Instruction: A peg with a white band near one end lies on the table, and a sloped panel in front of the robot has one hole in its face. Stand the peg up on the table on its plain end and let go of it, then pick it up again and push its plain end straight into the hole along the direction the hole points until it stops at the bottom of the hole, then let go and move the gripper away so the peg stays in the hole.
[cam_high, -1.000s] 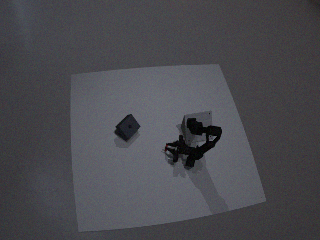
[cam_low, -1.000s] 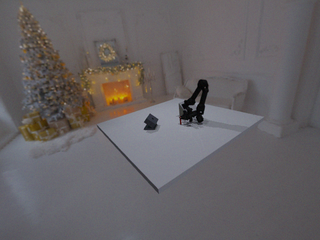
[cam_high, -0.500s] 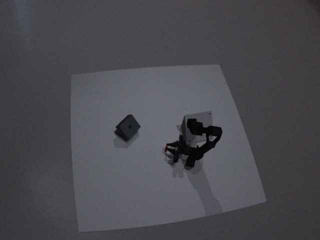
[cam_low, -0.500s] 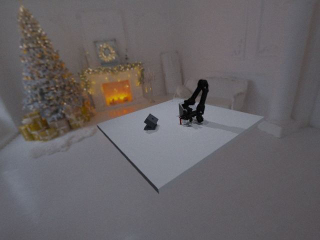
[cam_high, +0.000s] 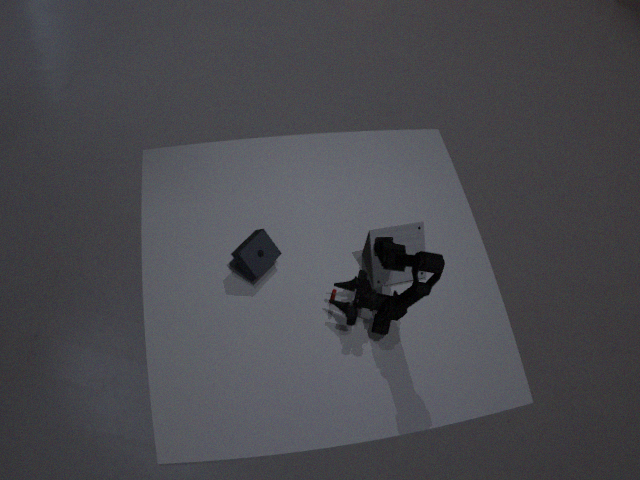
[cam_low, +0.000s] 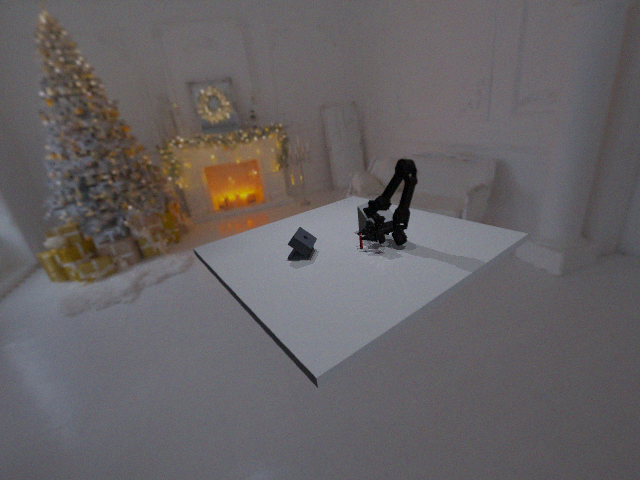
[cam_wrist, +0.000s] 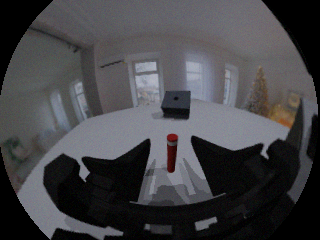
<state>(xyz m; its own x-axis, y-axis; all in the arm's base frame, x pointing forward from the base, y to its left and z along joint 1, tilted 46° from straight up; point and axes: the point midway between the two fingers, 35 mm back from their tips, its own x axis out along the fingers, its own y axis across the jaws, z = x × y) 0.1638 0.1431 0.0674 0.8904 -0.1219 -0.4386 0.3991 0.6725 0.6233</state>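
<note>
My gripper tip is now 10 mm past the red peg and 10 mm above it. From my gripper tip the other things lie so: dark sloped panel: 230 mm ahead, 170 mm to the right.
</note>
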